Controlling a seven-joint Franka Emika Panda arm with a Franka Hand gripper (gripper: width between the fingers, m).
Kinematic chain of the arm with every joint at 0, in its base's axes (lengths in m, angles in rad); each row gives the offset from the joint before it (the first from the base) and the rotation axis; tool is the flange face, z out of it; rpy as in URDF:
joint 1: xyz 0 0 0.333 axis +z
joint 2: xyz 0 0 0 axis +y
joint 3: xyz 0 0 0.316 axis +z
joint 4: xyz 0.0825 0 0 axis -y
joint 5: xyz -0.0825 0 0.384 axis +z
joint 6: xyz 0 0 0 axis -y
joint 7: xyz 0.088 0 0 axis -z
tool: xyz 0 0 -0.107 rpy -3.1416 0 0
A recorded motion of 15 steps. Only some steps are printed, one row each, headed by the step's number.
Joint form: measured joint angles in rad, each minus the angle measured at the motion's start. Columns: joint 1, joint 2, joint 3, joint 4, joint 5, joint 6, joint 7.
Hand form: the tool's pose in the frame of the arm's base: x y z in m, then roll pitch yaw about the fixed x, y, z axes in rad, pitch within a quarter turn. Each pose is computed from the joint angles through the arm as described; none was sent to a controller.
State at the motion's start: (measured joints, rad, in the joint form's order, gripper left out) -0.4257 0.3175 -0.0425 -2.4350 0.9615 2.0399 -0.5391
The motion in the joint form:
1: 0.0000 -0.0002 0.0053 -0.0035 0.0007 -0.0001 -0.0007
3: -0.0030 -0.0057 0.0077 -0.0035 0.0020 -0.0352 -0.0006
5: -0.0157 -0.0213 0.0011 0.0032 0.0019 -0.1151 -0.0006
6: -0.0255 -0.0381 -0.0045 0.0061 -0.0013 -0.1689 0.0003
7: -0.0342 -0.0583 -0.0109 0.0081 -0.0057 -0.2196 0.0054
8: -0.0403 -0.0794 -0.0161 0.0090 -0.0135 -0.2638 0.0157
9: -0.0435 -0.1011 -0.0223 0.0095 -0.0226 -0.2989 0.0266
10: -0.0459 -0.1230 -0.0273 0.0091 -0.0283 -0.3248 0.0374
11: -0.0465 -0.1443 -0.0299 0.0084 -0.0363 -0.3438 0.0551
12: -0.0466 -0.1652 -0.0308 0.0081 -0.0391 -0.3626 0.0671
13: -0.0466 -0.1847 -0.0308 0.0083 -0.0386 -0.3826 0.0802
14: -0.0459 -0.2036 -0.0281 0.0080 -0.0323 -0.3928 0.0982
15: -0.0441 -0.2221 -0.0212 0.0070 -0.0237 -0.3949 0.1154
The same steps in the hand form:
1: 0.3921 -0.1461 0.1528 -2.3462 0.4852 -0.4946
3: 0.3919 -0.1420 0.1560 -2.3147 0.5005 -0.4710
5: 0.3914 -0.1418 0.1665 -2.2466 0.5229 -0.4313
6: 0.3906 -0.1429 0.1761 -2.2021 0.5321 -0.4038
7: 0.3897 -0.1443 0.1869 -2.1626 0.5396 -0.3796
8: 0.3887 -0.1449 0.1975 -2.1324 0.5479 -0.3571
9: 0.3879 -0.1458 0.2079 -2.1123 0.5521 -0.3396
10: 0.3874 -0.1467 0.2178 -2.0988 0.5524 -0.3295
11: 0.3873 -0.1467 0.2270 -2.0950 0.5567 -0.3238
12: 0.3878 -0.1458 0.2364 -2.0866 0.5555 -0.3153
13: 0.3886 -0.1442 0.2455 -2.0753 0.5561 -0.3067
14: 0.3904 -0.1422 0.2540 -2.0705 0.5570 -0.3088
15: 0.3932 -0.1388 0.2618 -2.0704 0.5545 -0.3132

